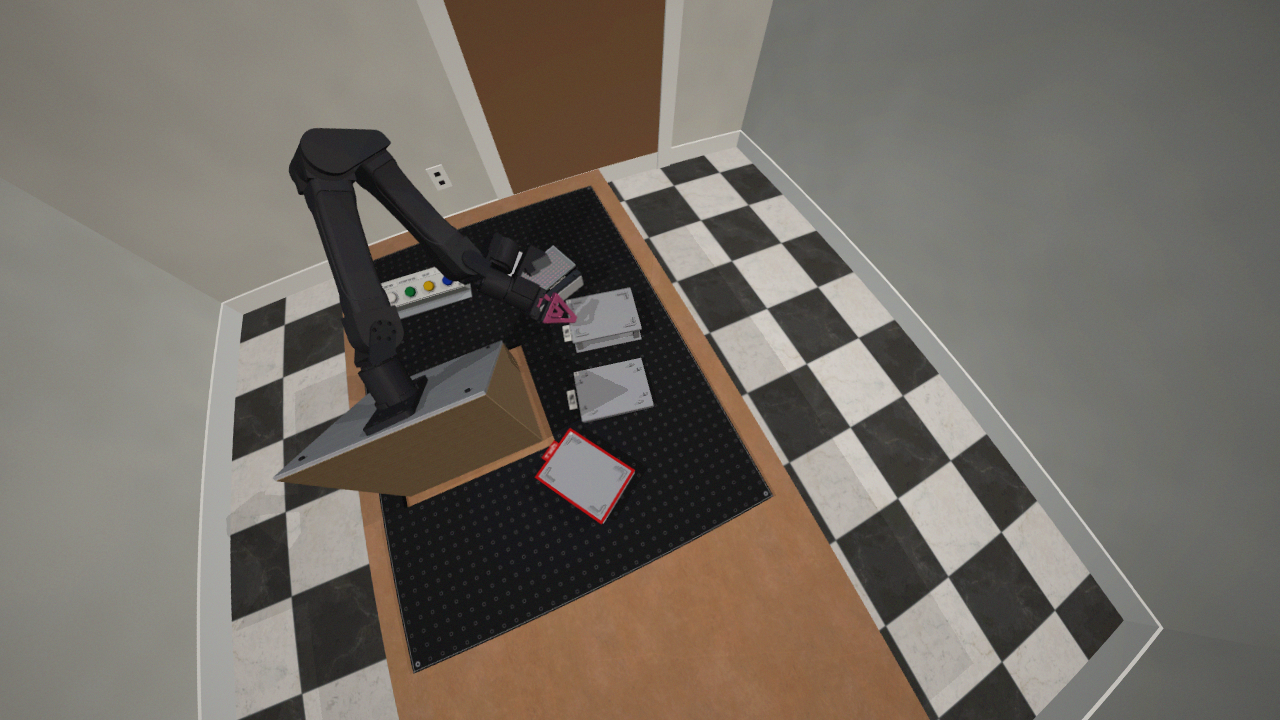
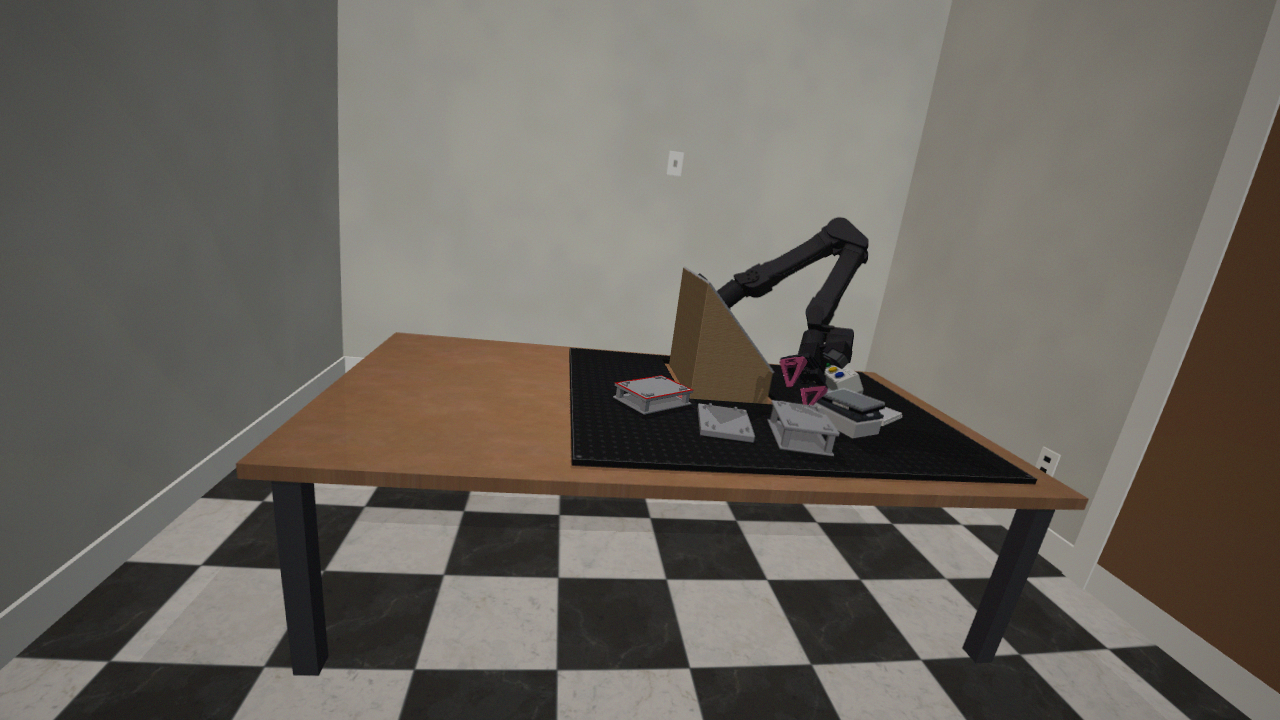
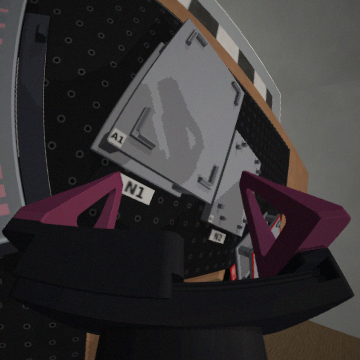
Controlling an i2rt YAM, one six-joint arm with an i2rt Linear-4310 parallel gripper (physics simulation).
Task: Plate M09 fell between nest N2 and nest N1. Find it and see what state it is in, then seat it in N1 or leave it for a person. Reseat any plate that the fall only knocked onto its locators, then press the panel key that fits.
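Places are measured from the arm's base along level axes (x right, y ahead, z up), in millimetres.
Pixels of known places: gripper, fingertip midpoint: (image 1: 568,317) (image 2: 798,398) (image 3: 180,177); arm's base, origin of the base link: (image 1: 401,403) (image 2: 717,303).
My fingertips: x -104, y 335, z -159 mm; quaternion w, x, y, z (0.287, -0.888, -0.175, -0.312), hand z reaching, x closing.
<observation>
Ahead of a thing's pixels: the offset from my fingertips to its top centre. "pt": to the spot under its first point. Level surfaces: height alone.
My gripper (image 1: 558,308) (image 2: 801,392) (image 3: 180,177) is open and empty, low beside nest N1 {dx +26, dy +75, dz -7 mm} (image 1: 617,308) (image 2: 805,416) (image 3: 200,65). N1 is a grey, open-sided stand with corner guides; its top is marked A1 and the gripper's shadow falls on it. Nest N2 {dx +189, dy +7, dz -43 mm} (image 1: 613,394) (image 2: 726,424) (image 3: 237,175) is a low grey block with small pins. A grey plate with a pink grid {pt dx -155, dy +30, dz +6 mm} (image 1: 552,266) (image 3: 7,100) lies on a dark and white block {pt dx -138, dy +82, dz -41 mm} (image 2: 861,428) beside N1. No M09 label is readable. The panel {dx -311, dy -289, dz +15 mm} (image 1: 422,291) (image 2: 841,379) carries white, green, yellow and blue keys.
A red-edged grey stand (image 1: 586,474) (image 2: 653,387) (image 3: 245,260) stands turned beyond N2. A wedge-shaped base (image 1: 447,429) (image 2: 707,358) carries the arm. A white flat piece {dx -307, dy -61, dz -55 mm} (image 2: 890,415) lies beside the dark and white block. All stand on a black perforated mat {dz -69 mm} (image 1: 501,573) (image 2: 617,438).
</observation>
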